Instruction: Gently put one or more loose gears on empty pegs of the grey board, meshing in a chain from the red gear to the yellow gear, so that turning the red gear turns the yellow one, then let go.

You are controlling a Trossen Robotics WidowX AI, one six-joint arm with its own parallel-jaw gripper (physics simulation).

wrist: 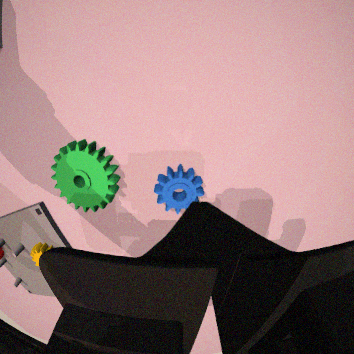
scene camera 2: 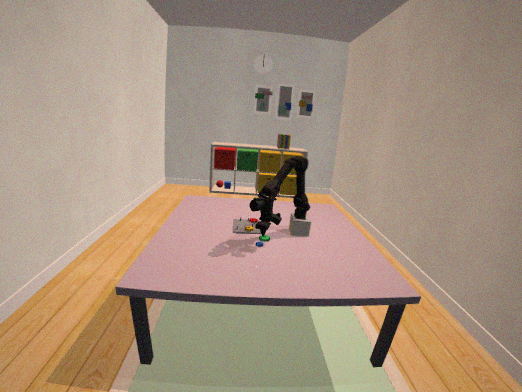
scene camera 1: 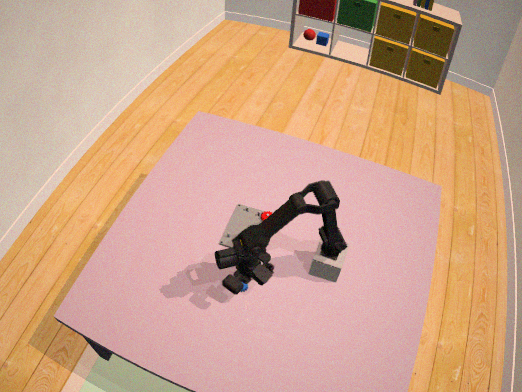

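Where they show: gripper, fingertip midpoint: [wrist: 198,208] [scene camera 2: 263,235] [scene camera 1: 244,282]; arm's base, origin of the base link: [scene camera 2: 300,217] [scene camera 1: 330,250].
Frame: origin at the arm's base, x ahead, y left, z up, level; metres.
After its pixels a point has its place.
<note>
The grey board [scene camera 1: 238,221] {x 0.379, y -0.053, z -0.098 m} [scene camera 2: 238,227] {x 0.376, y 0.004, z -0.098 m} [wrist: 24,225] {x 0.256, y 0.012, z -0.098 m} lies on the pink table, with several bare pegs. The red gear [scene camera 1: 266,215] {x 0.288, y -0.114, z -0.081 m} [scene camera 2: 253,220] {x 0.285, y -0.096, z -0.084 m} sits at its far side and the yellow gear [scene camera 2: 249,228] {x 0.307, y 0.041, z -0.083 m} [wrist: 38,251] {x 0.287, y 0.027, z -0.085 m} at its near side. A large green gear [scene camera 2: 265,238] {x 0.211, y 0.151, z -0.090 m} [wrist: 84,175] {x 0.211, y 0.138, z -0.089 m} and a small blue gear [scene camera 1: 245,287] {x 0.231, y 0.212, z -0.092 m} [scene camera 2: 259,243] {x 0.246, y 0.220, z -0.089 m} [wrist: 179,192] {x 0.250, y 0.210, z -0.103 m} lie flat on the table beside the board. My gripper [wrist: 198,208] {x 0.230, y 0.221, z -0.042 m} [scene camera 2: 262,232] {x 0.230, y 0.221, z -0.042 m} is shut and empty, its tip a little above the table at the blue gear's edge. The arm hides the green gear in scene camera 1.
The arm's grey base block [scene camera 1: 328,267] {x -0.015, y 0.057, z -0.023 m} [scene camera 2: 300,226] {x 0.001, y 0.057, z -0.040 m} stands to the right of the board. The table's front edge [scene camera 2: 267,300] {x 0.214, y 0.658, z -0.120 m} is far from the gears. A shelf unit [scene camera 2: 259,145] stands on the floor by the back wall.
</note>
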